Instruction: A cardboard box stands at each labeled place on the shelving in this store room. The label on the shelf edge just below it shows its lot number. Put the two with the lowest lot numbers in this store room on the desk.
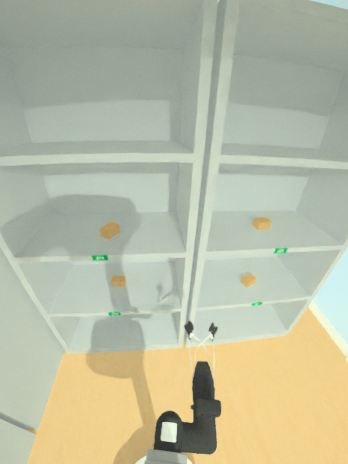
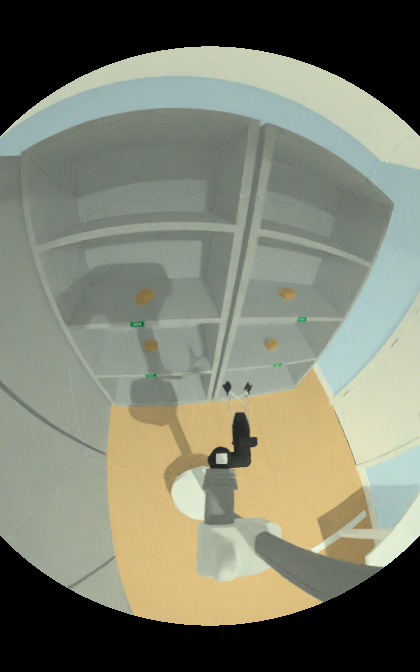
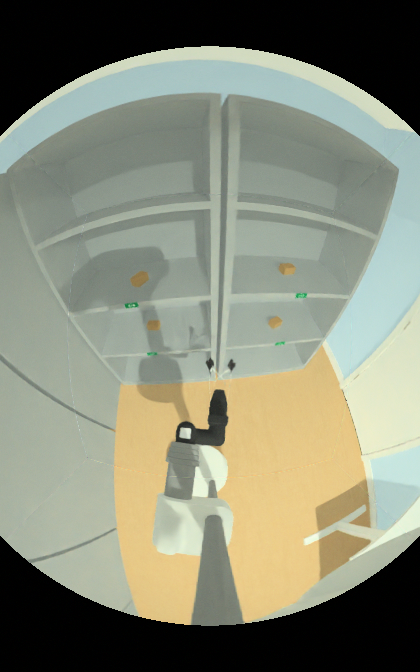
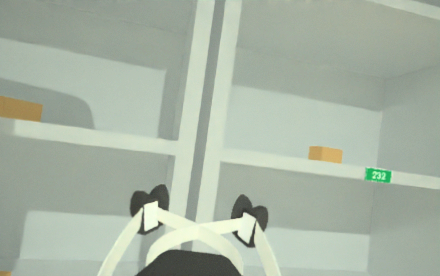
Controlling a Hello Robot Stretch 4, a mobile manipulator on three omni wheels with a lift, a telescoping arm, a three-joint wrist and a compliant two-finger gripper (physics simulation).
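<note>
Cardboard boxes stand in two grey shelf units. The upper left box and lower left box are in the left unit. The upper right box and lower right box are in the right unit. The upper right label reads 232; the other labels are too small to read. My gripper is open and empty, in front of the seam between the units.
A tall grey surface runs along the left side. Part of the white desk, with its foot, shows at the lower right. A cream surface stands on the right. Wooden floor lies before the shelves.
</note>
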